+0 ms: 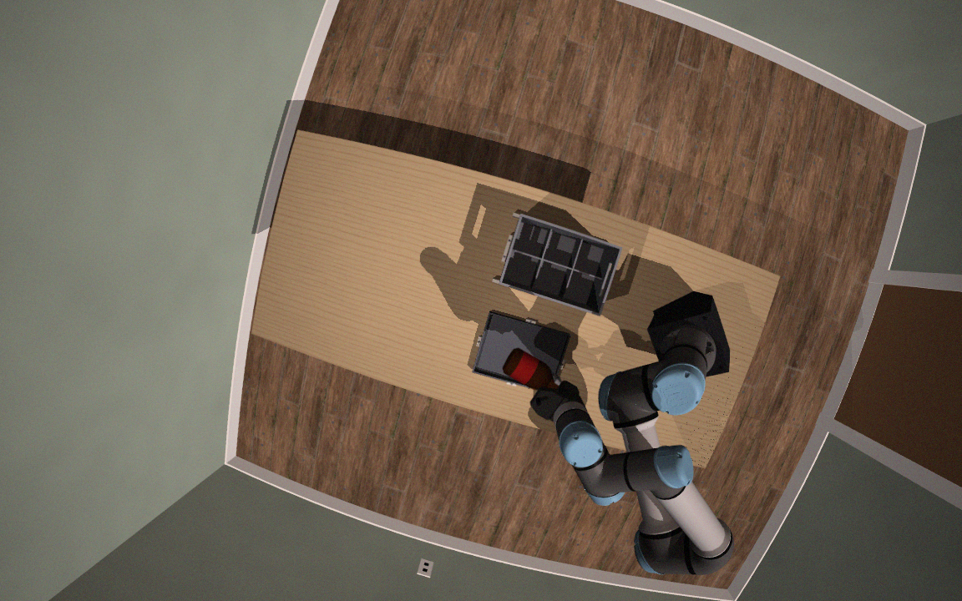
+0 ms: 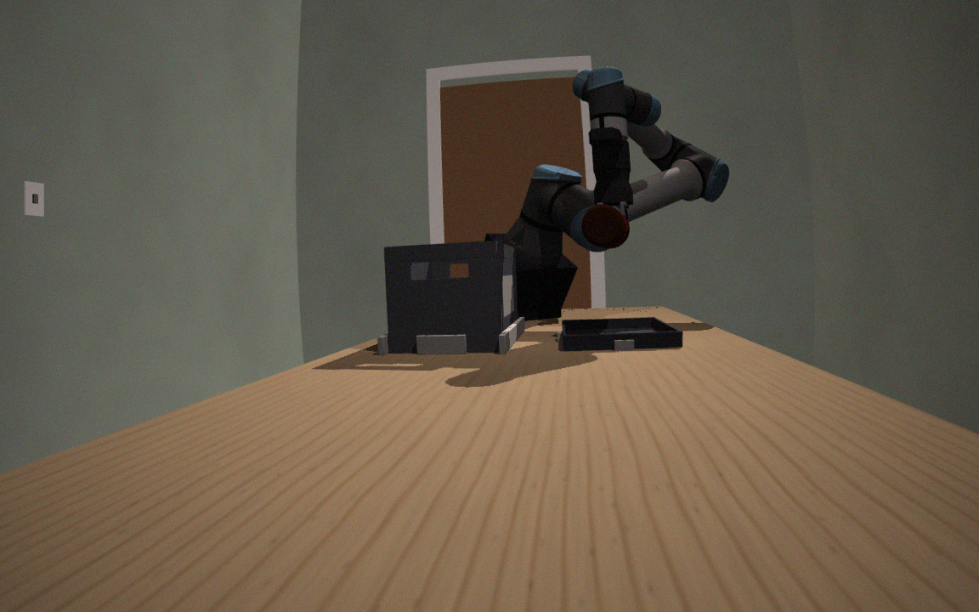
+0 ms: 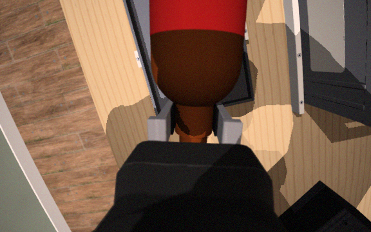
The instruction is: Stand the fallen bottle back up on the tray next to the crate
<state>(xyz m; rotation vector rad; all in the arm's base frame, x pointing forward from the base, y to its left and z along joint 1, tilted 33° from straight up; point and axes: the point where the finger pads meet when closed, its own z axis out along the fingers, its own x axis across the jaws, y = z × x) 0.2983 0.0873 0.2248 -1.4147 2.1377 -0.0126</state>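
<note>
Now: hand 5 cm short of the bottle, 2 cm to the left of it and 1 cm above it. The rest, counted from my hand: dark crate: 30 cm to the right, 12 cm below, 4 cm ahead; dark tray: 19 cm below, 8 cm ahead, 2 cm to the right.
</note>
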